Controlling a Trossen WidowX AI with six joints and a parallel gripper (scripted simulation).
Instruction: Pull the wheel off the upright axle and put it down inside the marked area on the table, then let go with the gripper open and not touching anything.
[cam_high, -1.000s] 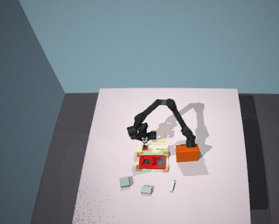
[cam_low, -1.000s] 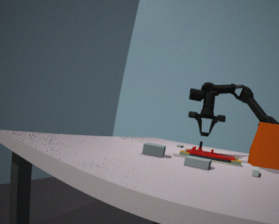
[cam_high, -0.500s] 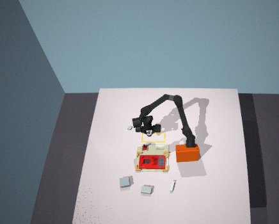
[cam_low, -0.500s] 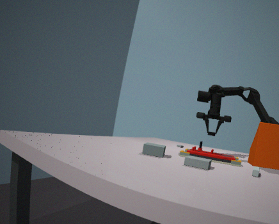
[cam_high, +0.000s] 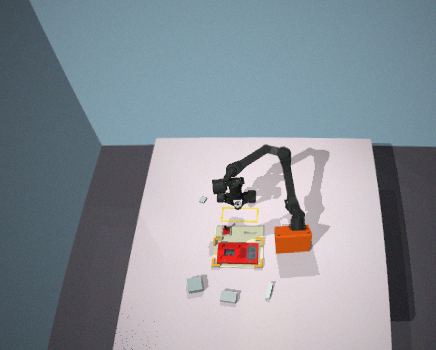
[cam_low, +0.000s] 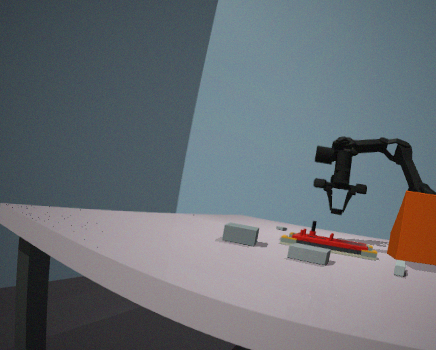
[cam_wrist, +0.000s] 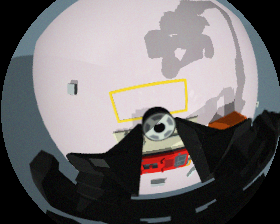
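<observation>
My gripper tip is 100 mm to the right of the upright axle, 70 mm above it and 60 mm short of it. From my gripper tip the other things lie so: wheel (right at my gripper tip); then thin grey bar (420 mm to the left, 160 mm behind, 90 mm below).
</observation>
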